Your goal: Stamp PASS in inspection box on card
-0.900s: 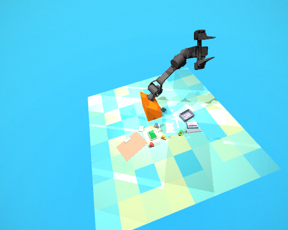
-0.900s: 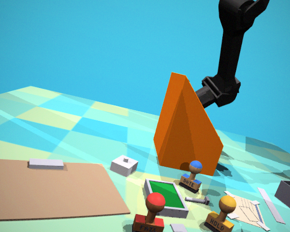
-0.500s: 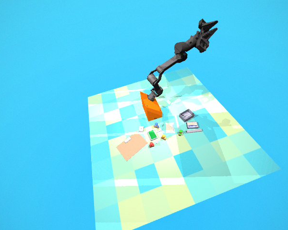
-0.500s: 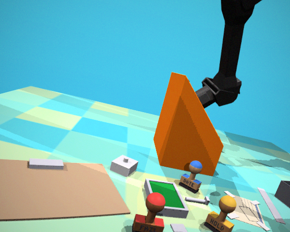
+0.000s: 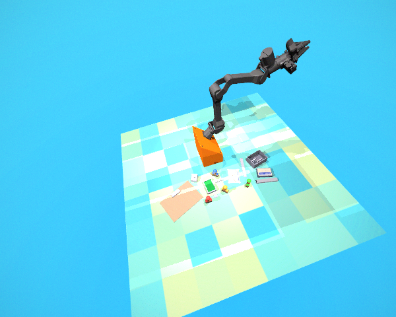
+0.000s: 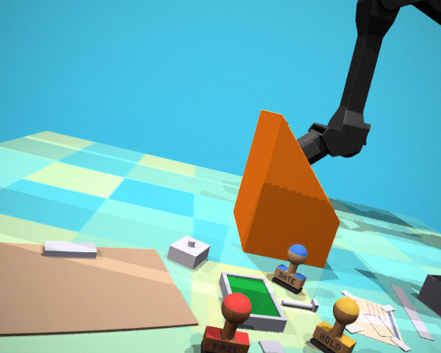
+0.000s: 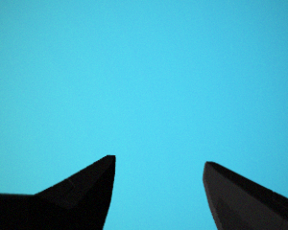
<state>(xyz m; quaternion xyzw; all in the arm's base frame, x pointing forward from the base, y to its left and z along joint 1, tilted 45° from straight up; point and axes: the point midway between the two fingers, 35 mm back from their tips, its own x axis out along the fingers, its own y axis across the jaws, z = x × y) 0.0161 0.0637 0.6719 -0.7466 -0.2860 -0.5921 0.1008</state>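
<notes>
My gripper tip is 580 mm above the green-knobbed stamp, 380 mm short of it and 350 mm to the left of it. From my gripper tip the other things lie so: card: 600 mm below, 420 mm to the right, 310 mm ahead; grey tray: 590 mm below, 240 mm to the right, 220 mm ahead; labelled stamp-pad box: 590 mm below, 330 mm ahead, 230 mm to the right.
</notes>
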